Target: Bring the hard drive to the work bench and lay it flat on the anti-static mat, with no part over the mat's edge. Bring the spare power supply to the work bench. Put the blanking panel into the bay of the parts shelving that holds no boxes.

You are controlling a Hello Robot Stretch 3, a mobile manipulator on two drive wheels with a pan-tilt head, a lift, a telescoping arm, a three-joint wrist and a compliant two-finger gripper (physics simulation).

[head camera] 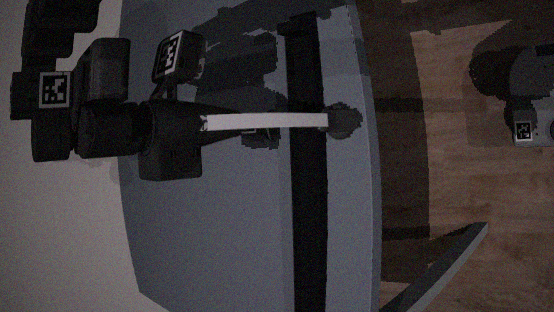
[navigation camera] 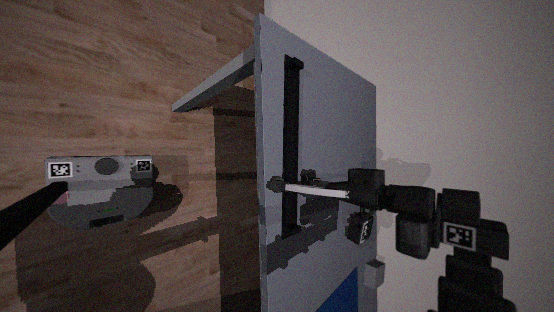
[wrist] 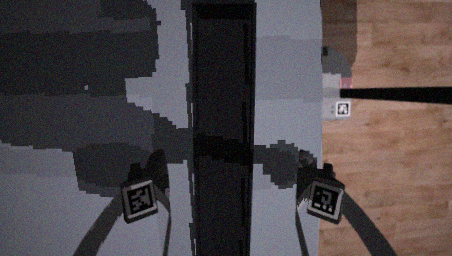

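Pixels of known places: gripper, fingertip midpoint: (head camera: pixel 314 123) (navigation camera: pixel 286 181); robot's base, link origin: (navigation camera: pixel 107 165).
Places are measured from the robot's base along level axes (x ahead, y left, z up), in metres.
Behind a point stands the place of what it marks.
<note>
A long black bar with raised ends, which looks like the blanking panel (head camera: pixel 309 200) @[y -0.361, x 0.071, z 0.917 m] (navigation camera: pixel 291 120) @[y -0.366, x 0.143, z 0.917 m] (wrist: pixel 222 75), lies on a grey table top (head camera: pixel 215 225) @[y -0.566, x 0.123, z 0.915 m] (navigation camera: pixel 335 120) @[y -0.607, x 0.169, z 0.914 m] (wrist: pixel 285 65), along its near edge. My gripper (head camera: pixel 306 128) @[y -0.347, x -0.021, z 0.915 m] (navigation camera: pixel 293 180) @[y -0.347, x -0.021, z 0.915 m] (wrist: pixel 230 168) @[y -0.347, x -0.021, z 0.915 m] is open and empty, pointing down over the panel. In the wrist view one fingertip is on each side of the panel, with the right one close to the table's edge. The exact height of the tips is hard to tell. The hard drive, the power supply and the parts shelving cannot be made out.
A blue flat patch (navigation camera: pixel 345 295) @[y -0.674, x -0.515, z 0.916 m], possibly the mat, and a small grey block (navigation camera: pixel 374 273) @[y -0.874, x -0.502, z 0.957 m] show at the bottom of the navigation view. My base (head camera: pixel 532 75) @[y -0.077, x -0.164, z 0.160 m] (navigation camera: pixel 100 200) @[y 0.024, x -0.142, z 0.159 m] (wrist: pixel 336 80) stands on the wooden floor beside the table. A slanted grey leg panel (head camera: pixel 440 270) @[y -0.314, x 0.311, z 0.505 m] (navigation camera: pixel 215 82) @[y -0.295, x 0.314, z 0.611 m] extends from the table.
</note>
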